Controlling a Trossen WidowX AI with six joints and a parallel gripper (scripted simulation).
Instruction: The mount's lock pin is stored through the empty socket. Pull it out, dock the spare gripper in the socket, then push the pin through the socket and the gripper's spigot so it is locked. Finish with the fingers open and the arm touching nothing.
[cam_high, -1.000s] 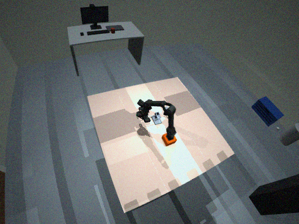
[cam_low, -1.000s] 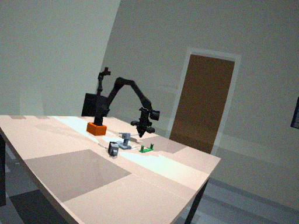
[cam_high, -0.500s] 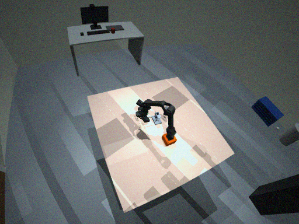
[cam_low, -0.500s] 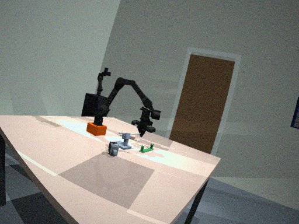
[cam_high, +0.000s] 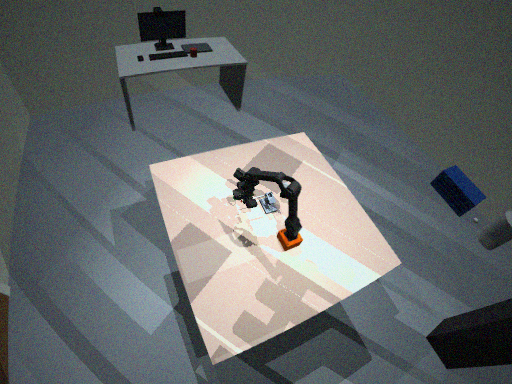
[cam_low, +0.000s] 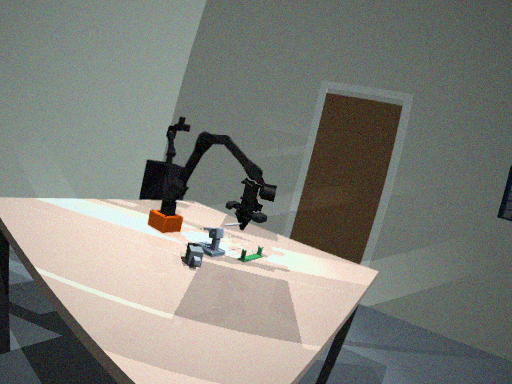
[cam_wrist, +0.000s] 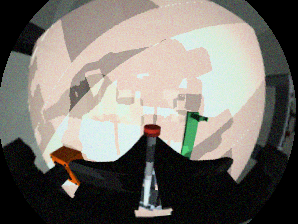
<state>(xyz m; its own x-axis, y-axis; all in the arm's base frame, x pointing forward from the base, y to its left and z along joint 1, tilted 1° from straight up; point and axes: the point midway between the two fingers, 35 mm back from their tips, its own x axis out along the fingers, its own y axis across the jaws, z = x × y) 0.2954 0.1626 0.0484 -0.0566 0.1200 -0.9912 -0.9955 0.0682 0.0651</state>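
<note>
The green cradle is 10 cm ahead of my gripper tip, 6 cm below it and 5 cm to the right of it. The rest, counted from my gripper tip: mount (17 cm to the right, 3 cm below, 2 cm behind); then spare gripper (33 cm to the right, 5 cm below, 4 cm ahead).
</note>
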